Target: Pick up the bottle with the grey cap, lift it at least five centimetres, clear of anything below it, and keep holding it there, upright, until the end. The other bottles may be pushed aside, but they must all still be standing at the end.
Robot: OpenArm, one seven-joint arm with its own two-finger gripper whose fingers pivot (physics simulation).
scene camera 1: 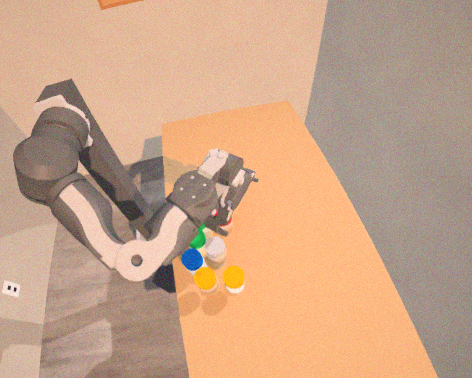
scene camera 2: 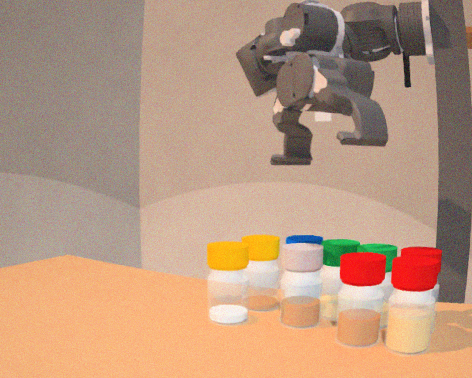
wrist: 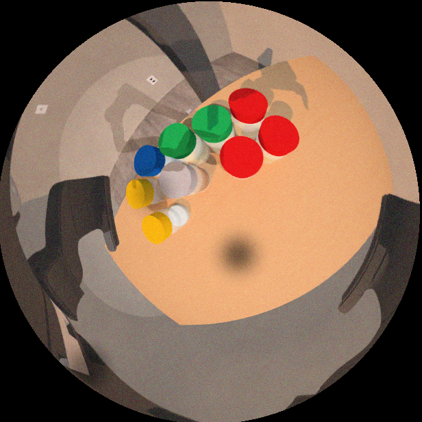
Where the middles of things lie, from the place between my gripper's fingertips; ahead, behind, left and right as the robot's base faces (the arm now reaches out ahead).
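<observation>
Positions relative to my hand: red-capped bottle (scene camera 2: 360, 303), 17 cm below, 3 cm behind, 4 cm to the left; yellow-capped bottle (scene camera 2: 263, 271), 17 cm below, 11 cm behind, 13 cm to the right; blue-capped bottle (wrist: 148, 161), 17 cm below, 13 cm behind, 7 cm to the right. Going by their middles, the red-capped bottle is the nearest to my hand of the things named here.
</observation>
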